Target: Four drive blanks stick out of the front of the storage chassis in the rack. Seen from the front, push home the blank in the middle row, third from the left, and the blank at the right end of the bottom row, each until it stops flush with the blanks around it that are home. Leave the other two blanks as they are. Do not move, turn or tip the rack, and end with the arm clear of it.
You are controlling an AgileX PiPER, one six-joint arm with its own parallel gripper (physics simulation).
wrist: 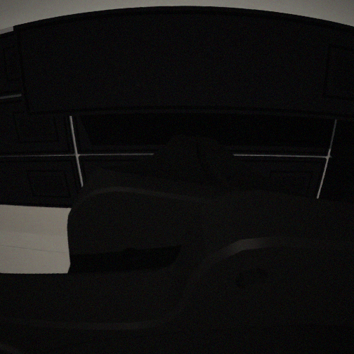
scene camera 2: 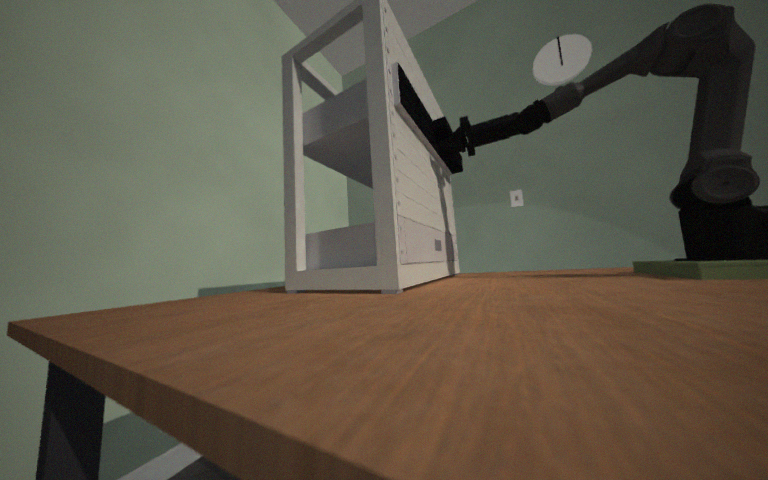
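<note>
The storage chassis (scene camera 2: 417, 104) is a black band in the front of the pale rack (scene camera 2: 380, 169), which stands upright. In the wrist view a wide dark blank (wrist: 175, 60) sticks out above the middle row. Beneath it is a darker middle-row bay (wrist: 120, 130) between two pale upright seams; how deep its blank sits is too dark to tell. My gripper (scene camera 2: 451, 141) (wrist: 187, 153) is shut, its tips together at this bay with no object visible between them. Contact cannot be told. Black blocks (scene camera 2: 456, 164) jut out near the gripper at the chassis's far end. The bottom-row right-end blank cannot be made out clearly.
Pale panels (scene camera 2: 419, 192) (wrist: 32, 240) cover the rack front below the chassis. The arm (scene camera 2: 504, 129) reaches in from the right, above the wooden table (scene camera 2: 453, 350). Its base stands on a green plate (scene camera 2: 668, 270). A round clock (scene camera 2: 546, 59) hangs on the wall behind.
</note>
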